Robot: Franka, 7 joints.
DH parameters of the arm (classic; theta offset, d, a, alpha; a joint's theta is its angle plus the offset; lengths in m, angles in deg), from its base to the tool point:
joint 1: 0 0.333 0 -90
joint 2: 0 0 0 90
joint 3: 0 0.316 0.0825 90
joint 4: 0 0 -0.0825 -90
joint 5: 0 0.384 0 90
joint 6: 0 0 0.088 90
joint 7: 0 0.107 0 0
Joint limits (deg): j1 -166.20..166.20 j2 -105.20..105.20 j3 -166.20..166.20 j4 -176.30..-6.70 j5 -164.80..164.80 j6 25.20..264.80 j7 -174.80..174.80
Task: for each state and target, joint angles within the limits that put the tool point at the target. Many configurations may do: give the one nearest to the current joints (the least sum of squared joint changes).
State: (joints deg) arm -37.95 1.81 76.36 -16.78 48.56 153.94 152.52
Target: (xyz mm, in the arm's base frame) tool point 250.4 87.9 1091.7
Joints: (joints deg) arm -33.50 1.01 80.46 -35.29 64.68 201.90 152.52
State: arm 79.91 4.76 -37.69 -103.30 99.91 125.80 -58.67
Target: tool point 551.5 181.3 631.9
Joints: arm 67.39 -7.64 -49.50 -107.25 99.53 127.55 -58.67
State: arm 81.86 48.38 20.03 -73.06 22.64 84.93 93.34
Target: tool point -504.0 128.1 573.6
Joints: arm 109.92 11.57 53.76 -87.47 27.10 58.78 93.34
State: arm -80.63 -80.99 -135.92 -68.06 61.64 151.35 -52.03
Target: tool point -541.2 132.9 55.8
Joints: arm -76.81 -76.87 -123.09 -113.68 61.94 142.03 -52.03
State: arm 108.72 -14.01 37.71 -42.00 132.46 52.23 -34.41
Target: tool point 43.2 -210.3 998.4
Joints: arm 120.94 -12.79 40.64 -16.93 138.70 31.92 -34.41
